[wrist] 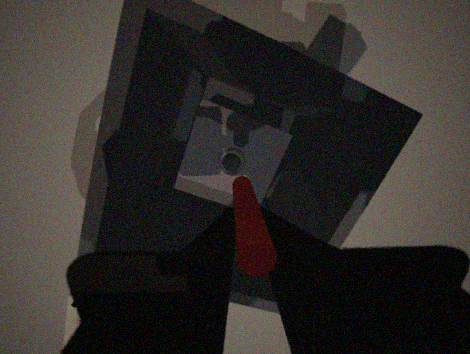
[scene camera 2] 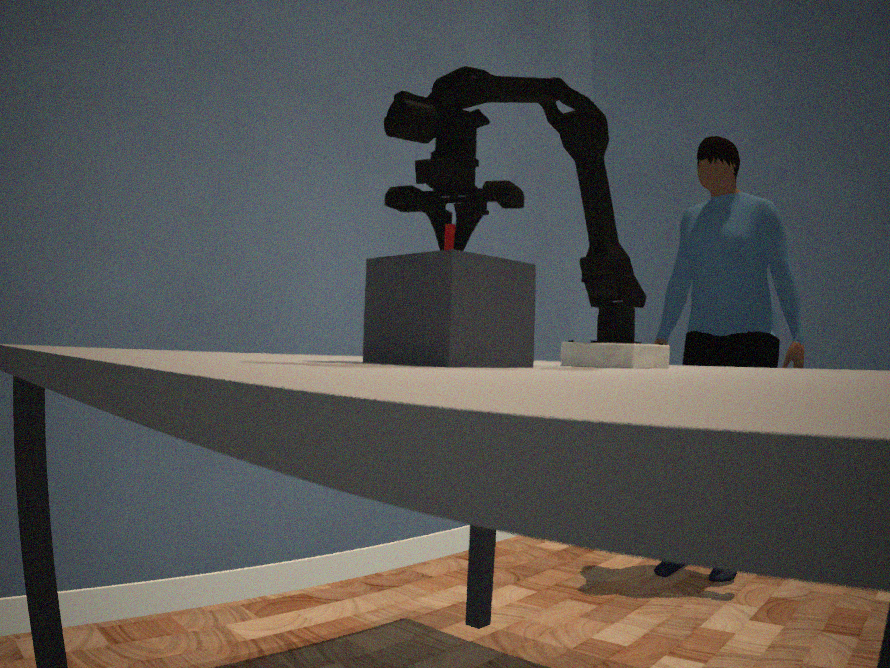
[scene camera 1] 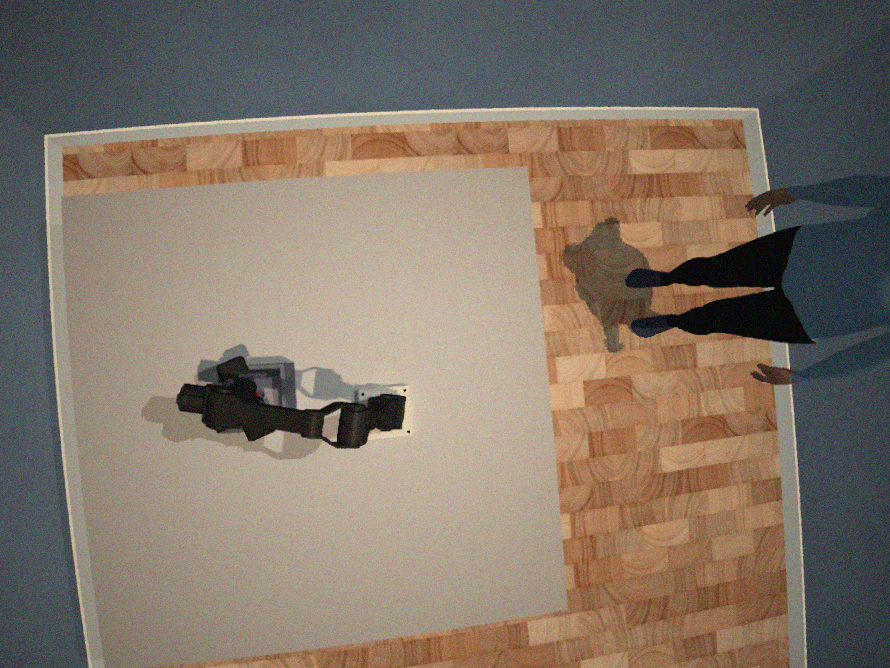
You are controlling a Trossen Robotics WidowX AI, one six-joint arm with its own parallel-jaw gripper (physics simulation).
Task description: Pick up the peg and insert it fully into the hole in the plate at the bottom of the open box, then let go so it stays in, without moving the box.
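Where they show: gripper, fingertip midpoint: point(wrist: 245, 215) point(scene camera 1: 255, 394); arm's base, origin of the base link: point(scene camera 2: 616, 343) point(scene camera 1: 392, 407).
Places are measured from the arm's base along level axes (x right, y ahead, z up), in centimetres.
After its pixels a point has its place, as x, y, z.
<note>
The red peg point(scene camera 2: 449, 235) @(1.9, 34.4, 13.4) point(wrist: 253, 240) @(1.9, 34.5, 14.8) is held between the fingertips of my gripper point(scene camera 2: 451, 245) @(2.8, 33.4, 10.5) point(wrist: 245, 215) @(2.8, 33.4, 10.5), which is shut on it. A bit of red also shows beside the arm in scene camera 1. The grey open box point(scene camera 1: 288, 381) @(6.1, 26.5, 5.6) point(scene camera 2: 449, 309) @(-6.9, 41.1, 2.9) point(wrist: 114, 95) @(-6.1, 36.0, 10.0) stands on the table; the fingertips are at about its rim height in scene camera 2, where the rim hides the peg's lower part. In the wrist view the pale plate point(wrist: 197, 150) @(-1.6, 33.6, 2.0) lies at the box bottom, with the round dark hole point(wrist: 231, 160). The peg's far end appears just below the hole, overlapping the plate, apart from the hole.
The box walls surround the plate on all sides. The arm's white base point(scene camera 1: 407, 425) @(-4.5, -4.3, 0.0) point(scene camera 2: 596, 355) @(-2.5, 8.4, -2.0) stands on the table point(scene camera 1: 323, 532) @(-35.3, 16.8, -3.8) point(scene camera 2: 682, 396) @(-53.5, 63.7, -3.8) beside the box. A person point(scene camera 1: 833, 266) point(scene camera 2: 740, 244) stands beyond the table. Arm shadows fall across the box and plate.
</note>
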